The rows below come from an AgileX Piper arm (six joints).
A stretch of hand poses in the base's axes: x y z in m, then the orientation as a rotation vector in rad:
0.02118, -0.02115, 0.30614, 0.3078, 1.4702, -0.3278
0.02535, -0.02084, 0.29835, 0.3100, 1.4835, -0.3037
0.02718, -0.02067, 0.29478, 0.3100, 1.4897, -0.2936
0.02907, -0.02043, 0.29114, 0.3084, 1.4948, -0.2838
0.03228, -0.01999, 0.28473, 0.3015, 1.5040, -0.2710
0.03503, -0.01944, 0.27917, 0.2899, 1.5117, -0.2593
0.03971, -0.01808, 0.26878, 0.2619, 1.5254, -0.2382
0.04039, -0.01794, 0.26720, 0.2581, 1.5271, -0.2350
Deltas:
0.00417, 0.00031, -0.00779, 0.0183, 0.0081, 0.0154
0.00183, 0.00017, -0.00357, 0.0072, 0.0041, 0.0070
0.00189, 0.00024, -0.00364, 0.0057, 0.0032, 0.0077
0.00321, 0.00044, -0.00641, 0.0048, 0.0069, 0.0132
0.00275, 0.00055, -0.00556, 0.0008, 0.0059, 0.0153
0.00468, 0.00136, -0.01039, -0.0032, 0.0110, 0.0320
0.00068, 0.00014, -0.00158, -0.0002, 0.0013, 0.0045

